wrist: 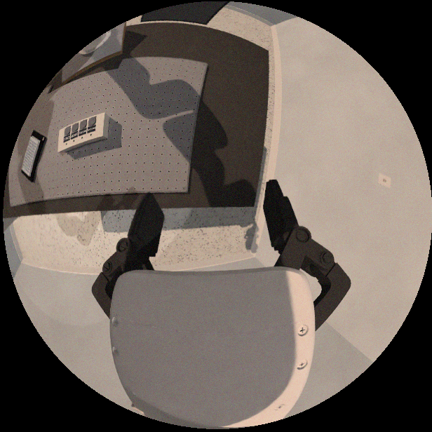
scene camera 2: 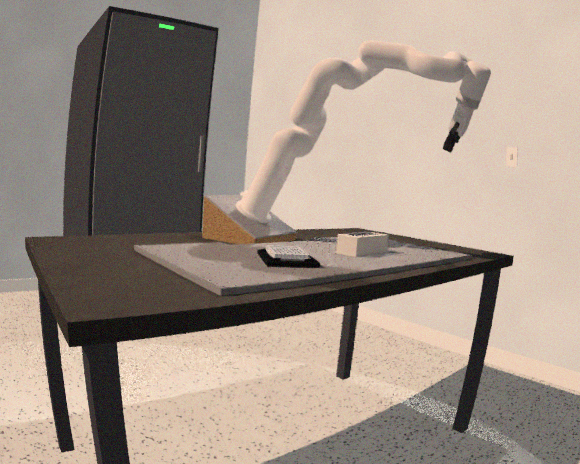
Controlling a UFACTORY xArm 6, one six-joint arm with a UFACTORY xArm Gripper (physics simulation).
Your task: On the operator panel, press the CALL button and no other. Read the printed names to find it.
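Where they show: gripper, between the fingertips: [scene camera 2: 450, 145]; arm's base, origin of its link: [scene camera 2: 252, 212].
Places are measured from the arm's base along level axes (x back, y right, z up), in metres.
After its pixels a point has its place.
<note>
The operator panel [scene camera 2: 361, 245] @(z -0.045, x -0.439, y -0.048 m) [wrist: 84, 133] is a cream box on the grey perforated board. In the wrist view its top carries a row of several dark square buttons with small printed labels beside them. The labels are too small to read, so I cannot tell which button is CALL. My gripper [scene camera 2: 450, 145] @(z 0.273, x -0.520, y -0.373 m) [wrist: 208, 197] is open and empty. It hangs high above the table's right end, well up and to the right of the panel in the scene view.
The grey board [scene camera 2: 220, 280] @(z -0.075, x -0.519, y 0.445 m) [wrist: 165, 175] lies on the dark table [scene camera 2: 75, 300] @(z -0.088, x -0.518, y 0.730 m) [wrist: 240, 100]. A black tray with a white keypad-like thing [scene camera 2: 287, 252] @(z -0.051, x -0.428, y 0.206 m) [wrist: 32, 155] lies near the panel. The arm's wedge base [scene camera 2: 225, 225] @(z -0.036, x -0.034, y 0.129 m) stands at the back. A dark cabinet [scene camera 2: 150, 125] stands behind.
</note>
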